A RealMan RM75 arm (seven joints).
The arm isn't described. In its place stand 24 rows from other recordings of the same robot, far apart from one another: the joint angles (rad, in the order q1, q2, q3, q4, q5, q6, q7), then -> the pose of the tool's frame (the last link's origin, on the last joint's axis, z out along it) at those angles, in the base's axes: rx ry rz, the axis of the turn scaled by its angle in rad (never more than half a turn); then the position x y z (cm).
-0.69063 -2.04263 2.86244 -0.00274 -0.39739 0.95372 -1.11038 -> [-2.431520 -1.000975 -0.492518 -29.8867 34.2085 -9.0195]
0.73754 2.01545 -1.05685 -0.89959 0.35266 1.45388 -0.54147 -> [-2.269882 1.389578 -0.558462 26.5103 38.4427 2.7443]
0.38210 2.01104 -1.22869 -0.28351 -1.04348 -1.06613 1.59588 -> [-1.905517 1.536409 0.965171 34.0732 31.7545 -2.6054]
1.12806 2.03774 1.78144 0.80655 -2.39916 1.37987 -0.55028 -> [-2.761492 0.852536 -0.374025 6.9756 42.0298 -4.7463]
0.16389 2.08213 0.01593 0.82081 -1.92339 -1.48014 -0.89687 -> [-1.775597 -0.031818 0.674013 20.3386 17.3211 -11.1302]
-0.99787 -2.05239 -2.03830 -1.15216 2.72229 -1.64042 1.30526 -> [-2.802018 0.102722 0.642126 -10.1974 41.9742 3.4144]
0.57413 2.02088 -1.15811 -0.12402 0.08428 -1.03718 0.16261 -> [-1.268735 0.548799 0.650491 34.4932 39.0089 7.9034]
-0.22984 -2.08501 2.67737 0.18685 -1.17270 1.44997 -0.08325 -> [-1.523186 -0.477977 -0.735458 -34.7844 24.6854 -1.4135]
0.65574 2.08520 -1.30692 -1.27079 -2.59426 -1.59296 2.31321 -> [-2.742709 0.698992 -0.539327 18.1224 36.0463 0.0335]
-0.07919 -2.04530 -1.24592 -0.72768 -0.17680 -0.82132 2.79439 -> [-1.682115 -0.710299 -0.780809 -31.5109 29.9428 -1.4602]
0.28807 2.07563 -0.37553 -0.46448 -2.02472 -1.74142 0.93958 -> [-2.468303 0.555775 0.912168 33.1031 23.2352 0.4403]
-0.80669 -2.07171 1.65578 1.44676 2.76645 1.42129 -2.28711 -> [-2.576978 0.161686 0.687626 -7.9008 38.3188 -2.0804]
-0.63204 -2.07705 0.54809 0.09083 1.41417 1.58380 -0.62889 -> [-2.113560 -0.247048 -1.258490 -22.5821 34.2450 -1.7177]
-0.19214 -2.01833 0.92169 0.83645 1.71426 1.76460 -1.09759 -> [-2.741633 -0.233013 -0.776095 -29.7167 24.2743 3.6285]
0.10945 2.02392 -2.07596 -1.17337 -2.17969 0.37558 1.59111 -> [-1.801517 -0.262317 -0.146373 23.6393 33.6577 -2.6652]
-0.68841 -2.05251 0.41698 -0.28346 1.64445 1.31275 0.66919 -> [-2.076768 0.740720 -0.448254 -22.9085 31.1508 -10.0257]
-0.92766 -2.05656 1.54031 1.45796 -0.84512 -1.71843 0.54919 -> [-3.007308 -0.336195 0.430739 -2.4392 33.2926 -2.2208]
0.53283 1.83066 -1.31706 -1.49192 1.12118 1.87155 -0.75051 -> [-3.016711 0.729385 -0.270323 16.0653 31.3014 7.9473]
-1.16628 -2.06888 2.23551 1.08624 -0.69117 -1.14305 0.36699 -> [-2.728989 0.175563 0.769402 -3.6939 33.8666 -14.6115]
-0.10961 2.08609 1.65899 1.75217 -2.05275 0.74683 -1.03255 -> [-2.093394 0.576580 0.332593 21.7760 30.3068 6.9722]
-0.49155 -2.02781 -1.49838 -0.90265 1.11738 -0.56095 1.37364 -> [-2.199422 -0.972309 -0.833522 -17.9646 40.8822 -3.1489]
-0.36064 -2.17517 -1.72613 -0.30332 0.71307 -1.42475 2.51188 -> [-2.145305 -0.406386 -1.192804 -24.2211 28.8179 -6.5821]
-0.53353 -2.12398 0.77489 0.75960 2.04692 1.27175 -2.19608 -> [-2.258117 -1.579677 -0.664190 -26.6130 36.2771 -0.7922]
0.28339 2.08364 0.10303 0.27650 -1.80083 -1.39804 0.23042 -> [-1.736596 0.665236 0.911276 31.6645 24.5509 -6.1721]
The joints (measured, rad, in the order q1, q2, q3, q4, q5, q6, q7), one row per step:
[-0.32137, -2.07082, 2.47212, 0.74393, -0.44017, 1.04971, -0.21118]
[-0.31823, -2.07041, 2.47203, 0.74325, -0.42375, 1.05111, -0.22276]
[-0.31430, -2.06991, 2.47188, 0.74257, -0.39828, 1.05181, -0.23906]
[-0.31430, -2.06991, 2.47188, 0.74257, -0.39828, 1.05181, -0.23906]
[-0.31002, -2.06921, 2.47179, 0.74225, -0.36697, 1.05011, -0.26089]
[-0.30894, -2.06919, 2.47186, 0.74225, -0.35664, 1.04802, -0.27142]
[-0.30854, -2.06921, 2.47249, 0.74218, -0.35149, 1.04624, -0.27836]
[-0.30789, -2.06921, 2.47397, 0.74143, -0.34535, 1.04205, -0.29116]
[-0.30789, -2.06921, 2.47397, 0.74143, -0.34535, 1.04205, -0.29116]
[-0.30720, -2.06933, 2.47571, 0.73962, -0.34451, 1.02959, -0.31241]
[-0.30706, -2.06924, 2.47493, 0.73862, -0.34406, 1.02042, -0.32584]
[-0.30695, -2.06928, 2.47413, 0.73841, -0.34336, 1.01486, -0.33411]
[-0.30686, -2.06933, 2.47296, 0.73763, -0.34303, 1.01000, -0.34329]
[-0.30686, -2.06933, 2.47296, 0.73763, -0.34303, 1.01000, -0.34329]
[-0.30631, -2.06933, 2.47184, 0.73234, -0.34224, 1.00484, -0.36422]
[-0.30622, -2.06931, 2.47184, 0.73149, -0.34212, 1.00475, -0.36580]
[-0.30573, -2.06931, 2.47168, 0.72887, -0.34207, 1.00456, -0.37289]
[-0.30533, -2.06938, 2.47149, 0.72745, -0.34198, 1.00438, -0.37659]
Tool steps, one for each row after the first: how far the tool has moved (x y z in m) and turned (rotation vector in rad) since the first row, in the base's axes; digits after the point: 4 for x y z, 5 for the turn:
[-0.0002, -0.0019, -0.0009, -0.01046, 0.00054, -0.00660]
[-0.0002, -0.0048, -0.0026, -0.02649, 0.00326, -0.01755]
[-0.0002, -0.0048, -0.0026, -0.02649, 0.00326, -0.01755]
[-0.0003, -0.0082, -0.0048, -0.04866, 0.00711, -0.02942]
[-0.0003, -0.0092, -0.0058, -0.05889, 0.00704, -0.03156]
[-0.0004, -0.0098, -0.0064, -0.06587, 0.00660, -0.03190]
[-0.0008, -0.0107, -0.0076, -0.07851, 0.00528, -0.02911]
[-0.0008, -0.0107, -0.0076, -0.07851, 0.00528, -0.02911]
[-0.0026, -0.0108, -0.0094, -0.09855, 0.00203, -0.01322]
[-0.0039, -0.0104, -0.0102, -0.10992, 0.00032, -0.00171]
[-0.0045, -0.0102, -0.0107, -0.11670, -0.00108, 0.00498]
[-0.0053, -0.0098, -0.0110, -0.12338, -0.00348, 0.01239]
[-0.0053, -0.0098, -0.0110, -0.12338, -0.00348, 0.01239]
[-0.0076, -0.0096, -0.0116, -0.13775, -0.00974, 0.02743]
[-0.0079, -0.0096, -0.0117, -0.13882, -0.00999, 0.02862]
[-0.0088, -0.0096, -0.0117, -0.14325, -0.01263, 0.03363]
[-0.0094, -0.0097, -0.0118, -0.14553, -0.01399, 0.03648]

